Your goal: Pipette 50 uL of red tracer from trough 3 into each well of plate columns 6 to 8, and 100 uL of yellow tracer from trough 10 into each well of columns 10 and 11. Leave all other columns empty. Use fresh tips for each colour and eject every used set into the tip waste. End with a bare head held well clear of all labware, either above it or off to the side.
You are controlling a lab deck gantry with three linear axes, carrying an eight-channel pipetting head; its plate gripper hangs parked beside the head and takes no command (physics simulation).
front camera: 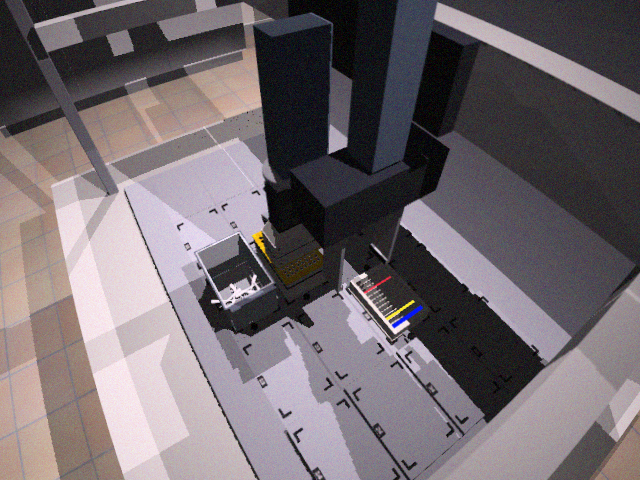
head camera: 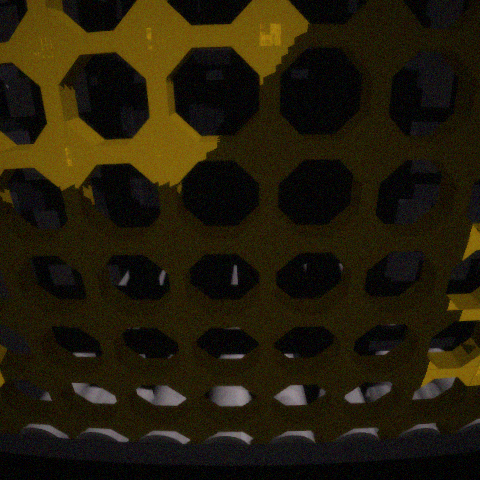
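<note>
The pipetting head is low over the yellow tip rack, covering part of it. In the head view, many rack holes are dark and without tips; pale rounded ends line the bottom edge. Whether tips are seated on the head is hidden. The parked plate gripper stands open and empty, between the rack and the trough block. That block shows red tracer and yellow tracer strips. Several loose white tips lie in the tip waste, some across its rim. The plate does not show.
A blue strip lies beside the yellow one in the trough block. The waste bin stands close to the rack's left side. The gantry column rises above the head, and a dark upright block stands beside it.
</note>
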